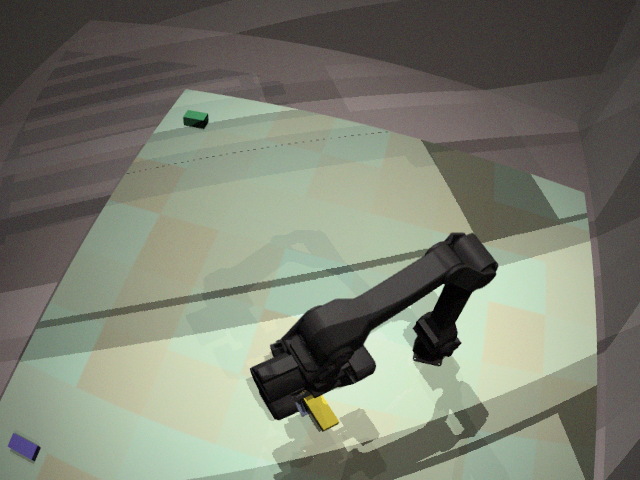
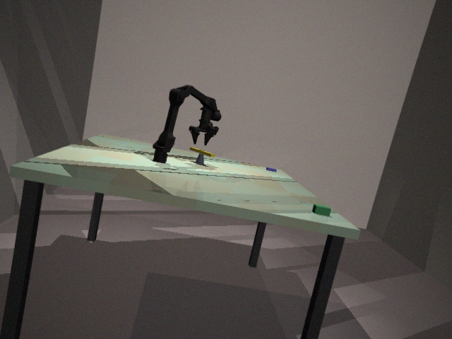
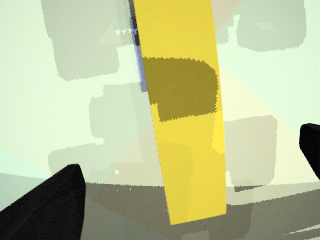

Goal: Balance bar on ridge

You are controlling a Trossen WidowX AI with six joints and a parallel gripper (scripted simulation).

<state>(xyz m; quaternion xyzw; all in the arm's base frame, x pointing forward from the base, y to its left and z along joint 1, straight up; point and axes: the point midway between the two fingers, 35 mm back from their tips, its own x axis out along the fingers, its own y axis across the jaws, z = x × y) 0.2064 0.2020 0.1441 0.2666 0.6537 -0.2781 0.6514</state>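
Now: the yellow bar 20 mm ahead of my gripper tip, 20 mm to the right of it and 40 mm below it. The rest, counted from my gripper tip: green block: 530 mm ahead, 700 mm to the right, 90 mm below; then purple block: 530 mm ahead, 300 mm to the left, 100 mm below.
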